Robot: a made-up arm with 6 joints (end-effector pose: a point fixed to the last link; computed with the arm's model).
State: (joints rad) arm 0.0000 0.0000 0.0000 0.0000 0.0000 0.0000
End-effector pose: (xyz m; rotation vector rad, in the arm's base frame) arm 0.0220 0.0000 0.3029 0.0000 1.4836 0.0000
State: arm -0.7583 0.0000 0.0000 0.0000 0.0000 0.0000
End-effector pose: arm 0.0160 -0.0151 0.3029 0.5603 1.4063 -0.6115
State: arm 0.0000 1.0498 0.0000 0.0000 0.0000 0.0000
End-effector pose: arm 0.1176 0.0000 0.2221 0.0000 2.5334 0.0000
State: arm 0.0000 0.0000 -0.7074 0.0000 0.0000 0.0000
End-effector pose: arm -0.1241 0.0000 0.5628 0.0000 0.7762 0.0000
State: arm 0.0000 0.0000 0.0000 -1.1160 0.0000 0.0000
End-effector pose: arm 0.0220 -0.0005 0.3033 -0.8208 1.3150 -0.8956
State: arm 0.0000 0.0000 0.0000 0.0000 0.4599 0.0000
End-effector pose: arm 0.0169 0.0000 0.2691 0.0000 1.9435 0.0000
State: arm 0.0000 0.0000 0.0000 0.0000 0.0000 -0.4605
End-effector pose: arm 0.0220 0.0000 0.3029 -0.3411 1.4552 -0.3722
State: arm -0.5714 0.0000 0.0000 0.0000 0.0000 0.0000
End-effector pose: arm 0.0185 -0.0119 0.3029 0.4229 1.4399 -0.4615
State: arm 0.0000 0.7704 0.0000 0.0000 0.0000 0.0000
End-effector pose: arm 0.1014 0.0000 0.2529 0.0000 2.2540 0.0000
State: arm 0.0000 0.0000 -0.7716 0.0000 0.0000 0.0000
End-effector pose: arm -0.1457 0.0000 0.5800 0.0000 0.7120 0.0000
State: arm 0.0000 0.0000 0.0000 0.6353 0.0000 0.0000
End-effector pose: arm 0.0220 0.0004 0.3031 0.4700 1.4295 0.5129
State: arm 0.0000 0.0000 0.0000 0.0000 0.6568 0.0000
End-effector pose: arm 0.0101 0.0000 0.2559 0.0000 2.1404 0.0000
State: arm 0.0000 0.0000 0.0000 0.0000 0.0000 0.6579
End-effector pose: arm 0.0220 0.0000 0.3029 0.4866 1.4255 0.5310
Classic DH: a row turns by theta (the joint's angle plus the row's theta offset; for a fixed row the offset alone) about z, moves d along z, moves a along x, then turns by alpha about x. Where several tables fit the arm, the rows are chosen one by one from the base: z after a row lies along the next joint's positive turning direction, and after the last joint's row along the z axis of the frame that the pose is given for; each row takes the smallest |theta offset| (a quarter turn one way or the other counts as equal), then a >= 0, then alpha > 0; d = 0 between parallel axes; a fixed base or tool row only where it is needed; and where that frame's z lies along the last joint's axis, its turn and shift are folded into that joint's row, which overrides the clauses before.
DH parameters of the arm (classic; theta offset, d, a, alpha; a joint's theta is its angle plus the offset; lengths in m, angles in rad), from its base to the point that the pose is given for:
joint 1: 0 0.18 0 -1.5708
joint 2: 0.1356 0 -0.4067 0
joint 3: 1.348 0 -0.0313 1.5708
joint 4: 0 0.3541 0 -1.5708
joint 5: 0 0 0.0006 1.5708
joint 6: 0 0.0752 0 0

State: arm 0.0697 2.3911 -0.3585 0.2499 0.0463 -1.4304
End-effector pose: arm 0.2001 0.0150 0.0052 1.6202 -2.2504 -0.3248
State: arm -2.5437 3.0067 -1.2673 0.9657 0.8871 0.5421
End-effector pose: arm -0.2803 -0.2493 -0.2199 -2.3945 1.2195 -1.3406
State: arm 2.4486 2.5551 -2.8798 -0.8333 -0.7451 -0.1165
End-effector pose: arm -0.5743 0.4283 0.5811 -0.6432 -0.6170 1.7152
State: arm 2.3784 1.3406 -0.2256 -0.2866 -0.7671 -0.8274
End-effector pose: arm -0.1850 0.1567 0.2768 -1.9555 -0.4188 1.0869
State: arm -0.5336 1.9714 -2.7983 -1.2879 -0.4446 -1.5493
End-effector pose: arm 0.3890 -0.1943 0.8886 0.9672 0.2414 2.8947
